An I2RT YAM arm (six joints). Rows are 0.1 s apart.
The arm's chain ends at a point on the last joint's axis. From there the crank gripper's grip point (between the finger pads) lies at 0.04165 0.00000 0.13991 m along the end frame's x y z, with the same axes.
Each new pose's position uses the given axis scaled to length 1; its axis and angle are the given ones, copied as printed.
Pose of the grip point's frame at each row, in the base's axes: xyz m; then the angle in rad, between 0 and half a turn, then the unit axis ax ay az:
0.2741 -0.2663 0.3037 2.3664 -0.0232 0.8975 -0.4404
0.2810 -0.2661 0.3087 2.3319 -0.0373 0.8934 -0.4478
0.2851 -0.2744 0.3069 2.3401 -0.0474 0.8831 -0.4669
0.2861 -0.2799 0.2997 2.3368 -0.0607 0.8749 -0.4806
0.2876 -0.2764 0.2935 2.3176 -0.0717 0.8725 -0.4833
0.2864 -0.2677 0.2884 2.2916 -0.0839 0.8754 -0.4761
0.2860 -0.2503 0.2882 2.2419 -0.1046 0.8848 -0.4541
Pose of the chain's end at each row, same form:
0.2135 -0.1594 0.3825 2.3664 -0.0232 0.8975 -0.4404
0.2152 -0.1595 0.3836 2.3319 -0.0373 0.8934 -0.4478
0.2199 -0.1644 0.3774 2.3401 -0.0474 0.8831 -0.4669
0.2196 -0.1682 0.3662 2.3368 -0.0607 0.8749 -0.4806
0.2178 -0.1655 0.3579 2.3176 -0.0717 0.8725 -0.4833
0.2121 -0.1598 0.3527 2.2916 -0.0839 0.8754 -0.4761
0.2034 -0.1495 0.3541 2.2419 -0.1046 0.8848 -0.4541

